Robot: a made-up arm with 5 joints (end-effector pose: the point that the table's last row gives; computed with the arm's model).
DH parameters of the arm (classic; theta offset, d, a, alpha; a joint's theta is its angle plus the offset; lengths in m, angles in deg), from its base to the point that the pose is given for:
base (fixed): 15.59 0 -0.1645 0
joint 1: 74.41 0.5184 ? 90
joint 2: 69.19 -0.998 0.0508 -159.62
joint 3: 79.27 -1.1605 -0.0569 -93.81
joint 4: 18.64 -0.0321 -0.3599 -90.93
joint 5: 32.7 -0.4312 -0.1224 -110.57
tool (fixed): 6.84 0.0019 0 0
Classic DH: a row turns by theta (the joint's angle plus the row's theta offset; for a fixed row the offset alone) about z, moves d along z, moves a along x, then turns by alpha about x.
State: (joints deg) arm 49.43 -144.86 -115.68 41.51 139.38
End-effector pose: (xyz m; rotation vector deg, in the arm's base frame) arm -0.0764 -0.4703 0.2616 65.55 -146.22 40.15
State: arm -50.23 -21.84 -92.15 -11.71 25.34
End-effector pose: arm -0.5466 0.1833 -0.0240 35.72 -102.43 -2.04
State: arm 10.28 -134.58 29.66 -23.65 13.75
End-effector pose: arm -0.2470 -0.0244 0.4867 -86.16 115.43 79.21
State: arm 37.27 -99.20 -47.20 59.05 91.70
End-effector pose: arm -0.2678 -0.4684 -0.0454 -4.82 -112.21 80.01
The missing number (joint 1, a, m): -0.2366
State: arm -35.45 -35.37 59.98 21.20 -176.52
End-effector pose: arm -0.4961 0.1783 0.3233 49.50 -115.57 52.26
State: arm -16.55 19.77 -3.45 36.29 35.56
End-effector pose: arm -0.6026 0.1416 0.4565 11.01 -76.33 19.41
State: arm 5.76 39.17 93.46 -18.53 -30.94
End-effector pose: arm -0.4229 -0.3180 1.1308 -83.92 17.64 114.07
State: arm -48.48 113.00 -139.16 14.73 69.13
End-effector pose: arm -0.7399 0.0642 0.8750 -75.19 -6.02 57.37
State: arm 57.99 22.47 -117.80 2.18 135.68
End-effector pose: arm -0.4559 -0.3349 0.4996 74.64 -2.54 -137.26
